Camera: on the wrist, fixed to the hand. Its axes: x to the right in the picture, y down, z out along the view.
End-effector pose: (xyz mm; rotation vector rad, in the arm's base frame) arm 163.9 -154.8 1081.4 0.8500 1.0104 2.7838
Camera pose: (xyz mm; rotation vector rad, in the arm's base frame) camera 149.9 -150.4 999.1 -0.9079 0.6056 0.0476
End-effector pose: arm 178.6 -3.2 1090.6 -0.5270 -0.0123 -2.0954
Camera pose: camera 125.6 36.9 1039.9 -0.2305 0.3347 1.0847
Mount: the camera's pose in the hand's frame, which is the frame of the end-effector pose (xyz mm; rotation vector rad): -26.5 -55.3 -56.8 0.0123 0.3866 -3.0741
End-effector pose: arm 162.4 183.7 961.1 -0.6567 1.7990 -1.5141
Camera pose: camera 132.8 228.8 1024.9 1.4008 0.4424 0.8774
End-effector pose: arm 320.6 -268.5 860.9 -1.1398 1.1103 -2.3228
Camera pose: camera 295.7 -189.0 867.7 0.6158 0.7808 0.4843
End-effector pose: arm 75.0 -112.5 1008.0 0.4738 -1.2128 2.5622
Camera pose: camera 109.7 -36.7 1002.0 0.6320 0.3545 -0.1866
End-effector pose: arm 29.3 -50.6 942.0 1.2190 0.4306 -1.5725
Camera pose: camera 6.4 27.9 924.6 0.1884 -1.2923 1.0666
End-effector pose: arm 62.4 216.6 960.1 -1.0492 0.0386 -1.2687
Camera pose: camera -20.1 206.6 951.0 -0.1091 0.9024 1.7660
